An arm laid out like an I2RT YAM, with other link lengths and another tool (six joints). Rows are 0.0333 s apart.
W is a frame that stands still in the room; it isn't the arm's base.
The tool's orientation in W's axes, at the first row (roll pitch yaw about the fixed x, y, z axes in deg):
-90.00, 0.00, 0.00
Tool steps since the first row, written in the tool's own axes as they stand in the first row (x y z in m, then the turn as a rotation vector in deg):
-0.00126, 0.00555, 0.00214, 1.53, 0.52, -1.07
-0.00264, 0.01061, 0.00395, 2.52, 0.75, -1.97
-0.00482, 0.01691, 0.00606, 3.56, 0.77, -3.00
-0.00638, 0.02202, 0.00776, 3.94, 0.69, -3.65
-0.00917, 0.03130, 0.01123, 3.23, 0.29, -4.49
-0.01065, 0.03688, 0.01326, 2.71, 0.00, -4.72
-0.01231, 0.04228, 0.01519, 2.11, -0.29, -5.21
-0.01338, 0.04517, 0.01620, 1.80, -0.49, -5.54
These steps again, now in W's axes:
-0.00126, 0.00214, -0.00555, 1.53, -1.07, -0.52
-0.00264, 0.00395, -0.01061, 2.52, -1.97, -0.75
-0.00482, 0.00606, -0.01691, 3.56, -3.00, -0.77
-0.00638, 0.00776, -0.02202, 3.94, -3.65, -0.69
-0.00917, 0.01123, -0.03130, 3.23, -4.49, -0.29
-0.01065, 0.01326, -0.03688, 2.71, -4.72, 0.00
-0.01231, 0.01519, -0.04228, 2.11, -5.21, 0.29
-0.01338, 0.01620, -0.04517, 1.80, -5.54, 0.49

